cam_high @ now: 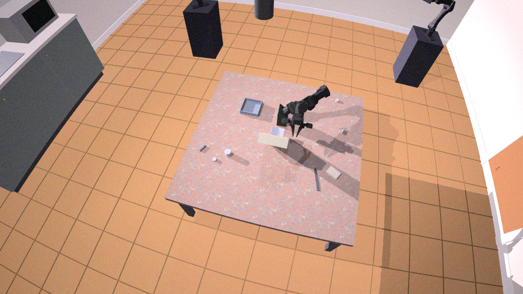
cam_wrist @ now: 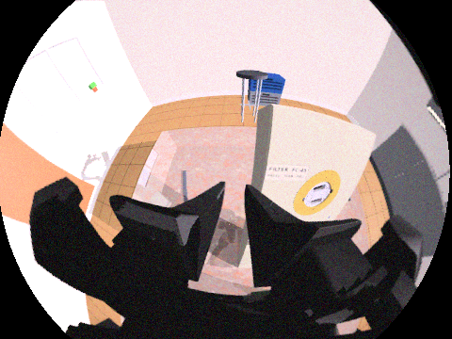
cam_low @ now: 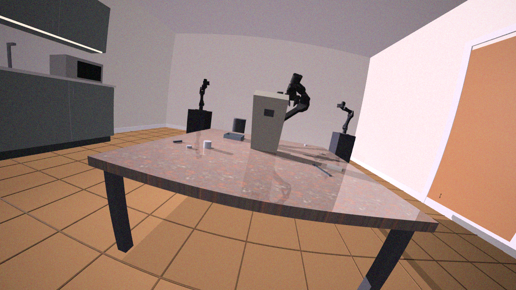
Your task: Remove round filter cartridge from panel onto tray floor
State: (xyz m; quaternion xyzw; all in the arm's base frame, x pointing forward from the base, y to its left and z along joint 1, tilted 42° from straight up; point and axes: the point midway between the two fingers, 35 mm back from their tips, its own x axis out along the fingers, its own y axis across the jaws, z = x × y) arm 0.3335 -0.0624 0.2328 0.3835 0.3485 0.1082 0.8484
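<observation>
Now: the white round filter cartridge 12 cm to the right of my gripper tip, 4 cm below it and 1 cm ahead of it. Round my gripper tip: beige block (33 cm to the left, 31 cm below, 2 cm ahead); then grey-blue tray (42 cm behind, 39 cm to the right, 30 cm below).
</observation>
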